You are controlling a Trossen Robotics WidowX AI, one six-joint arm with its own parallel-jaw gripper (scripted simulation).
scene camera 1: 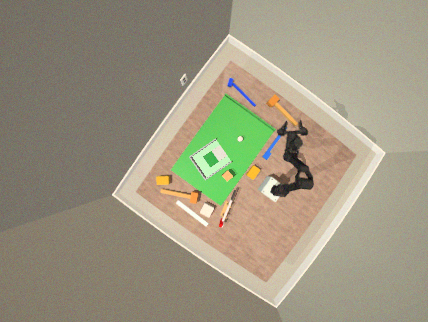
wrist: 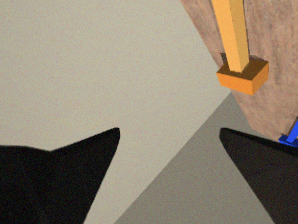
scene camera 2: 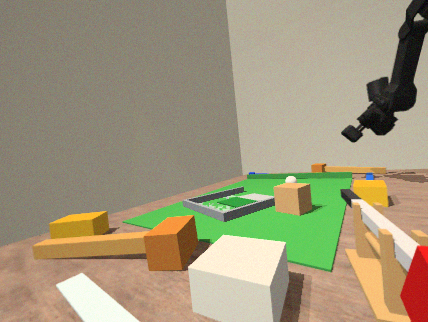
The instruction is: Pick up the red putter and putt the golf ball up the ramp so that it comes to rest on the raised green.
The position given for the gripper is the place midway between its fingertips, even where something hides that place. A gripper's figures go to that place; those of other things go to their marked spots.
The gripper [scene camera 2: 356,126]: 1.04 m from the lens. An orange mallet [scene camera 2: 168,246]: 0.30 m from the lens. A tan cube [scene camera 2: 292,198]: 0.48 m from the lens. A green mat [scene camera 2: 311,239]: 0.37 m from the lens. The marked spots on the orange mallet and the tan cube are 0.29 m apart.
